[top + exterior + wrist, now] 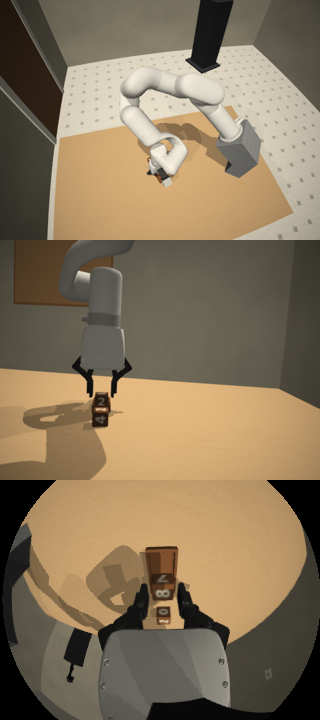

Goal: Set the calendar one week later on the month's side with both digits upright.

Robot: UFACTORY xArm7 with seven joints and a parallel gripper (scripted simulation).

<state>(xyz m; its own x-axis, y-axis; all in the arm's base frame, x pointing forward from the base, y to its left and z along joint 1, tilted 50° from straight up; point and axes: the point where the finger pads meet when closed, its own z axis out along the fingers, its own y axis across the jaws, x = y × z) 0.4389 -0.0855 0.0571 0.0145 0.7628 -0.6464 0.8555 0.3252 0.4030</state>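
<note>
Now: hand 20 mm to the right of the brown tray and 40 mm above it.
</note>
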